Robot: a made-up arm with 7 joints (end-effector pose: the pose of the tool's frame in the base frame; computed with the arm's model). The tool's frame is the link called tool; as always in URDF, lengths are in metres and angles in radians. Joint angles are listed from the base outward.
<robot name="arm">
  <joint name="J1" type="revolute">
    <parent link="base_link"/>
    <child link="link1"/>
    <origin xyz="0 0 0.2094" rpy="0 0 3.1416"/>
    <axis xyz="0 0 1"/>
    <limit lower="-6.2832" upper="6.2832" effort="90" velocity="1"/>
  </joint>
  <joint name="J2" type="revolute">
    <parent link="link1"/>
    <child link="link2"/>
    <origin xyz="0 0 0" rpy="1.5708 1.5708 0"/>
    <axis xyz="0 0 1"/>
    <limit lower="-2.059" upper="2.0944" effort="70" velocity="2.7"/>
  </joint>
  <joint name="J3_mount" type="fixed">
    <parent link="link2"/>
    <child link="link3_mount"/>
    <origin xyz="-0.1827 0 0" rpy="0 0 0"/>
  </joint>
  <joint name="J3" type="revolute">
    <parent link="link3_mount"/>
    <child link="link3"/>
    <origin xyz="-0.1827 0 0" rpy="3.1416 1.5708 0"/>
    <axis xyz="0 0 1"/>
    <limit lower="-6.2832" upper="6.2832" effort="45" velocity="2.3"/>
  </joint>
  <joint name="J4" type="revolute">
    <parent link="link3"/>
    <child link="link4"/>
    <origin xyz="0 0.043 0" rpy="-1.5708 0 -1.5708"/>
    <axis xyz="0 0 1"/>
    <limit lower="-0.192" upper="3.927" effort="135" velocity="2.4"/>
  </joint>
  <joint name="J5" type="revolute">
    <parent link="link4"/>
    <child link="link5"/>
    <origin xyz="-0.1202 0.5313 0" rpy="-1.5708 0 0"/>
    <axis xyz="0 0 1"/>
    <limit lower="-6.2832" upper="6.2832" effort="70" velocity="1.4"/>
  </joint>
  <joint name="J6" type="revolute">
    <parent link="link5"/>
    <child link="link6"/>
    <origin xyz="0 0 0" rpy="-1.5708 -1.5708 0"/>
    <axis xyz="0 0 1"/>
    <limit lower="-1.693" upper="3.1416" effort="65" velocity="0.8"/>
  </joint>
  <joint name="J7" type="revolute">
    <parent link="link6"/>
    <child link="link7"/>
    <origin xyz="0.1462 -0.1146 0" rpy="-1.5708 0 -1.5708"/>
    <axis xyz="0 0 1"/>
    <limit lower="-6.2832" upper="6.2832" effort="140" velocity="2.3"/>
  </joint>
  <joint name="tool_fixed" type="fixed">
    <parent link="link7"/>
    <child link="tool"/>
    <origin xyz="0 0 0" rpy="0 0 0"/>
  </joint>
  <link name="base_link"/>
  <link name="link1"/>
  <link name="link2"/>
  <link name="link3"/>
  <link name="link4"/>
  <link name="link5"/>
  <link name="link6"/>
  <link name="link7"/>
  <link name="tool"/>
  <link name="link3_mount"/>
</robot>
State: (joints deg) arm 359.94 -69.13 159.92 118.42 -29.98 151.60 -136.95
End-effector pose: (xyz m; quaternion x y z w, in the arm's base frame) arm -0.6649 0.2379 0.0338 -0.4378 0.3948 -0.5861 0.5558
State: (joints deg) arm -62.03 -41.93 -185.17 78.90 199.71 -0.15 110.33
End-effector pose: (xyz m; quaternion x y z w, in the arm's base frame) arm -0.3028 0.6243 -0.0818 -0.1217 -0.9403 -0.2833 0.1443
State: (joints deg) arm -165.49 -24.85 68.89 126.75 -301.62 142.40 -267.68
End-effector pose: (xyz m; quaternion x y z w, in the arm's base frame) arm 0.3803 -0.3599 0.8262 -0.2645 0.9470 0.1125 0.1434
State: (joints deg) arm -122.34 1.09 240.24 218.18 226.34 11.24 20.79
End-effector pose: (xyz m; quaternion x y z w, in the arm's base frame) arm 0.1419 -0.4285 1.0789 -0.2222 0.3301 -0.9150 0.0669
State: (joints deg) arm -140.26 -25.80 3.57 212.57 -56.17 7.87 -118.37
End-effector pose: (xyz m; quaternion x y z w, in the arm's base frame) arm 0.6483 0.4766 0.7715 -0.4163 -0.1811 -0.7982 0.3960
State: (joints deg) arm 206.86 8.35 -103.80 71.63 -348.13 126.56 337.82
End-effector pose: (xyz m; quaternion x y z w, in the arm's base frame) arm -0.1763 0.5007 0.3590 0.4245 0.7885 -0.3628 0.2578
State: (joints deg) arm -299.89 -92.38 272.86 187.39 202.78 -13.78 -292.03
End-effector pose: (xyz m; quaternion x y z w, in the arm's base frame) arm -0.5277 -0.8609 0.2227 0.3537 -0.5892 0.4084 0.6008
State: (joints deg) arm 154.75 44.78 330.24 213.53 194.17 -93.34 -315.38
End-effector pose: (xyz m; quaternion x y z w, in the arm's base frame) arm -0.4196 0.0717 0.8084 -0.6737 0.4158 0.6079 0.0614
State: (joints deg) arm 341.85 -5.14 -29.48 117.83 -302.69 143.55 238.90
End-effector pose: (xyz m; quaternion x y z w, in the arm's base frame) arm 0.3662 -0.2192 0.8604 -0.4867 -0.7761 -0.3529 0.1904
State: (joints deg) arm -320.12 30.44 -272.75 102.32 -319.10 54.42 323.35
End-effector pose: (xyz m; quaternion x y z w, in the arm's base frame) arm -0.2297 0.7461 0.7228 -0.2749 -0.7096 0.1554 0.6298
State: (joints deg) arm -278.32 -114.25 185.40 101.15 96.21 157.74 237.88
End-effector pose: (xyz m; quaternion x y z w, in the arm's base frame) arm 0.1481 -0.3825 -0.4235 -0.0589 0.1902 -0.9074 0.3701
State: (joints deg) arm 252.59 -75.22 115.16 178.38 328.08 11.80 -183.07
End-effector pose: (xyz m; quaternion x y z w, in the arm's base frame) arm 0.1804 1.0221 0.4962 -0.5941 0.1300 -0.2549 0.7518
